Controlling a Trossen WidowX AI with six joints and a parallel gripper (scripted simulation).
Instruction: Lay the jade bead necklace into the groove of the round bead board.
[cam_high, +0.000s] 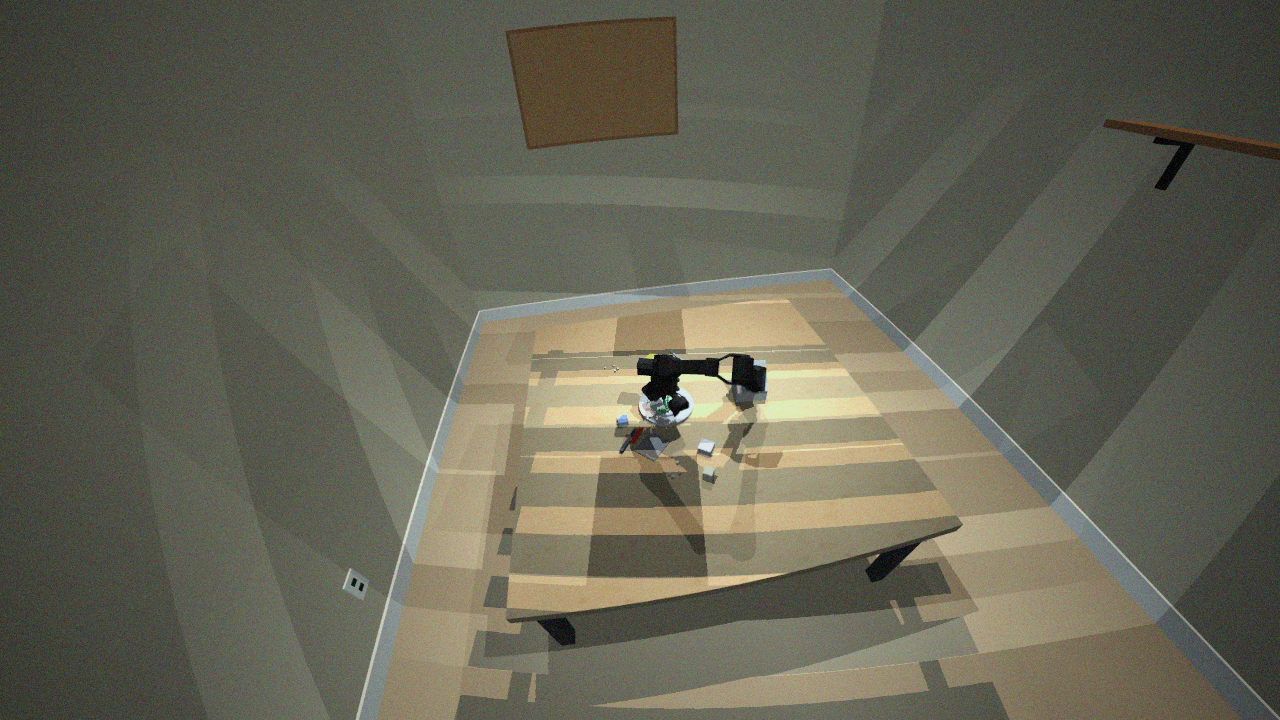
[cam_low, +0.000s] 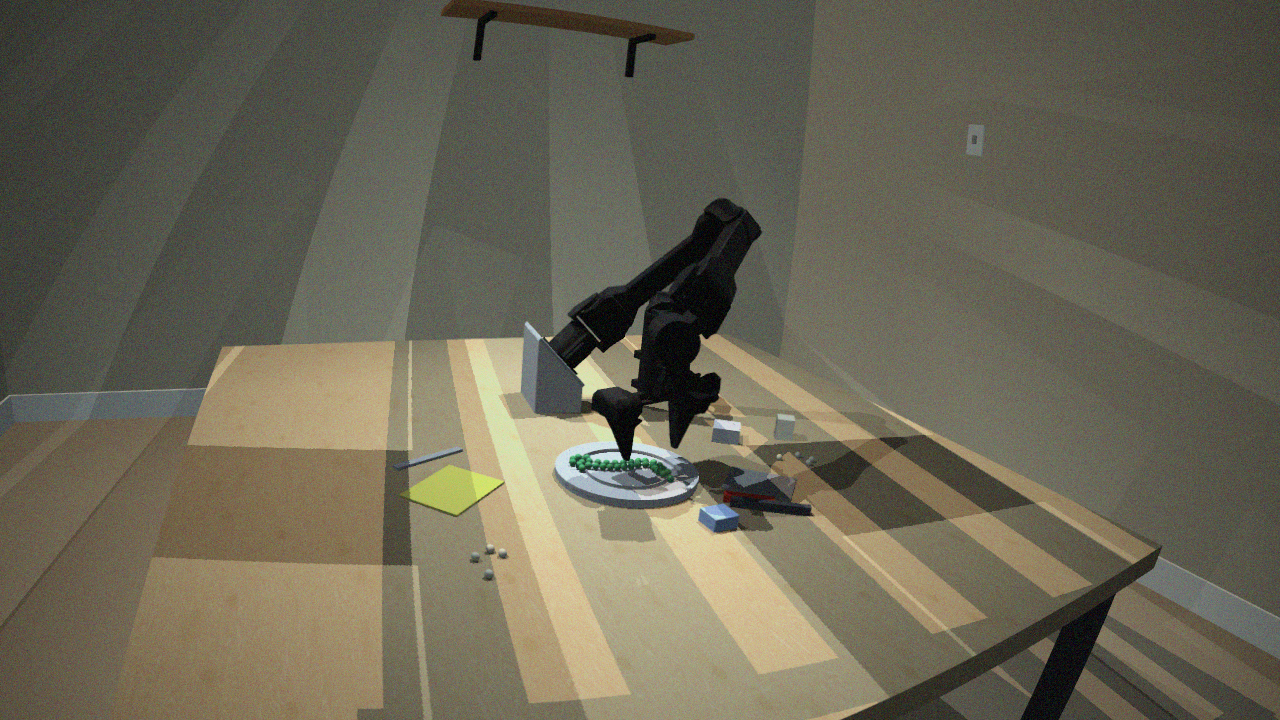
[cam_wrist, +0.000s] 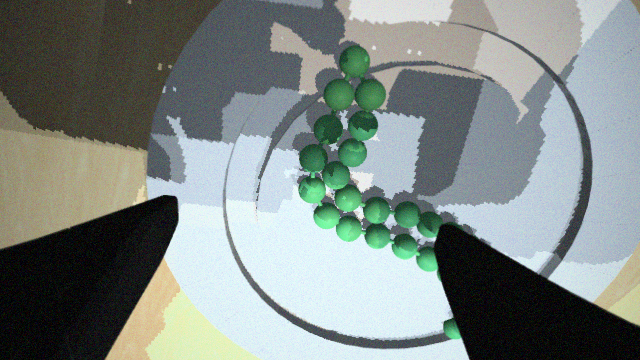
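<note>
The round grey bead board is 4 cm to the right of my gripper tip and 2 cm below it. The rest, counted from my gripper tip: grey plate (13 cm to the left, 10 cm ahead, 3 cm below); blue block (17 cm ahead, 2 cm below, 1 cm to the right); red and black pen (15 cm ahead, 8 cm to the left, 2 cm below).
</note>
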